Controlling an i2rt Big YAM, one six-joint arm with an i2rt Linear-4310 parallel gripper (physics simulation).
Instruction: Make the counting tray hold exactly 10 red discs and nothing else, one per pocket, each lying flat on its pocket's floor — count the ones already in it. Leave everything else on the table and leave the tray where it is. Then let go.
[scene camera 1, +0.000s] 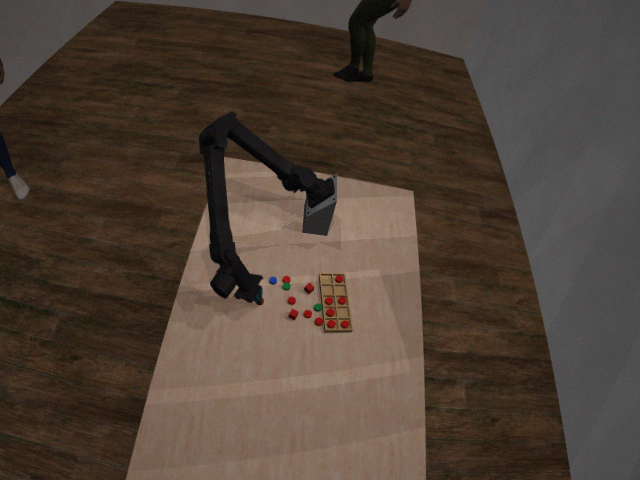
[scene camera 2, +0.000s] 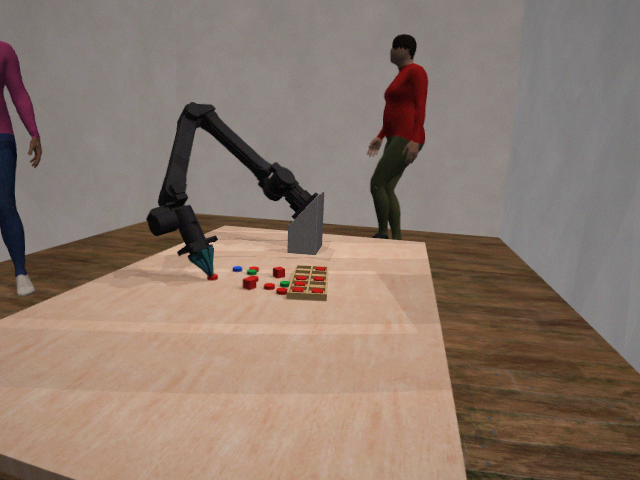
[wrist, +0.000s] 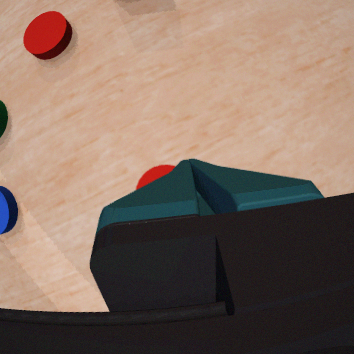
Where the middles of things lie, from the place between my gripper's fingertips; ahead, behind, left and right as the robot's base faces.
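Scene:
Wooden counting tray (scene camera 1: 329, 287): 27 cm to the left of my hand, 2 cm behind it.

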